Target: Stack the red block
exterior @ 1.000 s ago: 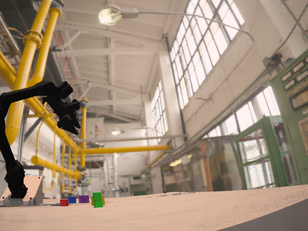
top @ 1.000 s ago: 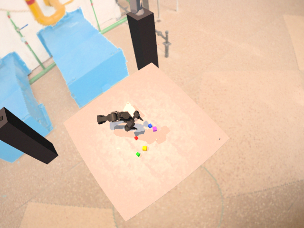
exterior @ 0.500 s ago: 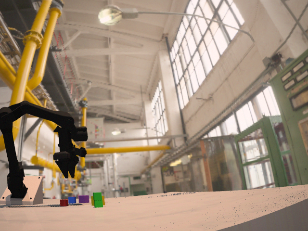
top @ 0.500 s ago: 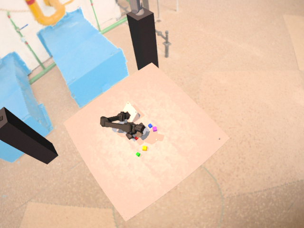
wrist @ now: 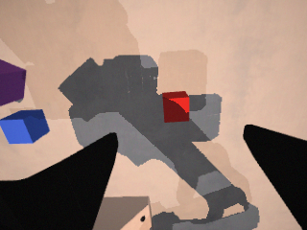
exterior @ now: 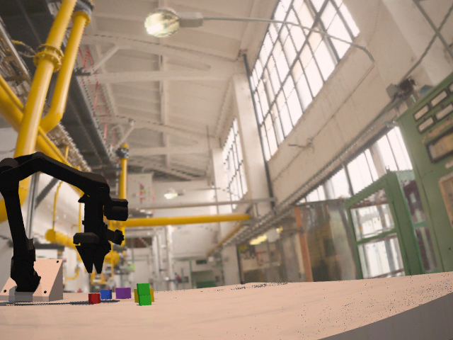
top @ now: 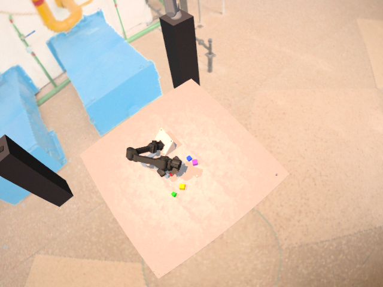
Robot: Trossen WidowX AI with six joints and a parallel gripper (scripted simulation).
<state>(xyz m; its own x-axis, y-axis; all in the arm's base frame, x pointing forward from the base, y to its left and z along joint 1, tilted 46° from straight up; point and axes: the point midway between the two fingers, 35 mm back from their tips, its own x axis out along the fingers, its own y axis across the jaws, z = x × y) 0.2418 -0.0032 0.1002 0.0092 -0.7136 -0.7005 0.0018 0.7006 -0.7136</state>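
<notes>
My gripper tip is now 70 mm above the red block. Round my gripper tip: purple block 40 mm ahead, 190 mm to the left, 60 mm below; yellow block 140 mm ahead, 10 mm to the right, 60 mm below; blue block 20 mm behind, 180 mm to the left, 70 mm below.
</notes>
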